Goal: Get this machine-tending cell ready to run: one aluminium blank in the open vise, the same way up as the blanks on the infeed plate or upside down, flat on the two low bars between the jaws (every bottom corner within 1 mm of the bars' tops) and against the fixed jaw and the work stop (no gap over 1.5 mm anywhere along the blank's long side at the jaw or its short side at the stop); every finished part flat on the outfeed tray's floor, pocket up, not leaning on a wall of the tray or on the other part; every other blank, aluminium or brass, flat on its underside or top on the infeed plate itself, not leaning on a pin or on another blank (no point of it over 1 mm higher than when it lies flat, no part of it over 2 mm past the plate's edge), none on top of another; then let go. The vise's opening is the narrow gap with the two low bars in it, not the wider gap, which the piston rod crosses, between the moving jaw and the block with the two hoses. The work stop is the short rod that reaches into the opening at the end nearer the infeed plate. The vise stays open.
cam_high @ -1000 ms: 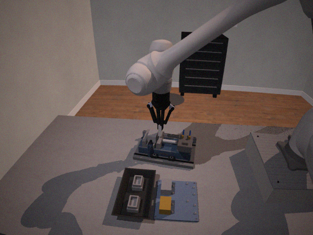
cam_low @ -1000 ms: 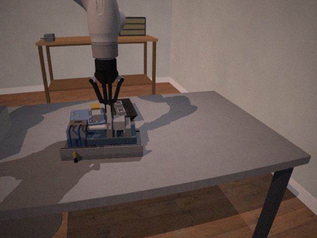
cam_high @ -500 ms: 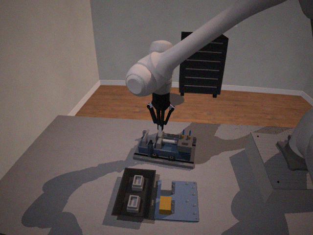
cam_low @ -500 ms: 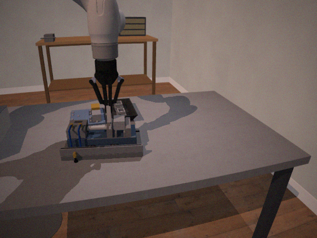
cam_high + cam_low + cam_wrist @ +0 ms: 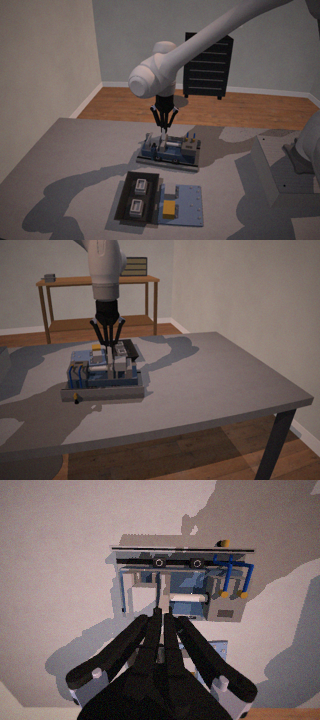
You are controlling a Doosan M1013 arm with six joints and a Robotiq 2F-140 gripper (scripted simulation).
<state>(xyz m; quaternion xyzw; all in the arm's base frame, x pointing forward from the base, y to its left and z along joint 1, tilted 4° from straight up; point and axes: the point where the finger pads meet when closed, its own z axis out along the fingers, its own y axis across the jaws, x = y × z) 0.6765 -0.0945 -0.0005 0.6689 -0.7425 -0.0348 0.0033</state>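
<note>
My gripper is now 3 cm past the blue vise and 10 cm above it. From my hand the other things lie so: brass blank (6 cm behind, 33 cm to the left, 12 cm below); then aluminium blank (5 cm behind, 24 cm to the left, 12 cm below); then infeed plate (10 cm behind, 29 cm to the left, 14 cm below).
</note>
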